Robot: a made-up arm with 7 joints.
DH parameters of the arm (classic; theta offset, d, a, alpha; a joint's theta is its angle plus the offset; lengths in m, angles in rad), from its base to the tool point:
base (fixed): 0.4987 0 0.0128 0
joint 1: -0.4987 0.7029 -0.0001 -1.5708
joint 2: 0 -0.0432 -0.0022 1.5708
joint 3: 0 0.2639 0.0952 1.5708
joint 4: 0 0.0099 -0.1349 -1.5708
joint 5: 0 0.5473 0.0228 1.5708
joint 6: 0 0.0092 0.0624 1.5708
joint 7: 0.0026 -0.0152 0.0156 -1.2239
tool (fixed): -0.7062 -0.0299 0 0
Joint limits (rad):
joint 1: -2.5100..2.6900
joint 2: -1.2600..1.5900
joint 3: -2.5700..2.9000
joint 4: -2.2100..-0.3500
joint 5: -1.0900..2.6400
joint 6: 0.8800..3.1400
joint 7: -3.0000..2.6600
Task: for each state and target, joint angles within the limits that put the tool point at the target. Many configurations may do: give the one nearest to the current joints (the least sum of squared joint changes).
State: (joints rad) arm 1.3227 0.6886 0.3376 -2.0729 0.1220 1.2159 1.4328
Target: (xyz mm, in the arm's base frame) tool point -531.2 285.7 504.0
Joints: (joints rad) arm 1.6875 0.4706 0.9806 -2.1724 0.1698 1.1332 1.4201
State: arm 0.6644 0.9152 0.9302 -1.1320 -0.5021 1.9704 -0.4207
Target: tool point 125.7 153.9 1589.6
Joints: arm 0.4313 0.0576 0.7594 -0.3500 -0.3882 1.7474 -0.0034
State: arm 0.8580 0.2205 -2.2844 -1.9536 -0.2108 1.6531 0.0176
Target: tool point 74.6 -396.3 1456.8
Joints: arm 0.3775 0.6667 -2.5700 -1.4074 0.0580 2.3181 -0.2030
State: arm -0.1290 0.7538 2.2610 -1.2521 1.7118 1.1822 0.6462
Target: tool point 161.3 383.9 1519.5
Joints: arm 0.1202 0.6098 2.1827 -0.8902 1.7983 1.2059 0.6807
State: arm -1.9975 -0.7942 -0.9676 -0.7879 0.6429 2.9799 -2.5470
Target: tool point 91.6 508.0 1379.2
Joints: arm -2.3172 -0.7441 -0.8714 -0.5878 0.6016 2.8055 -2.5536
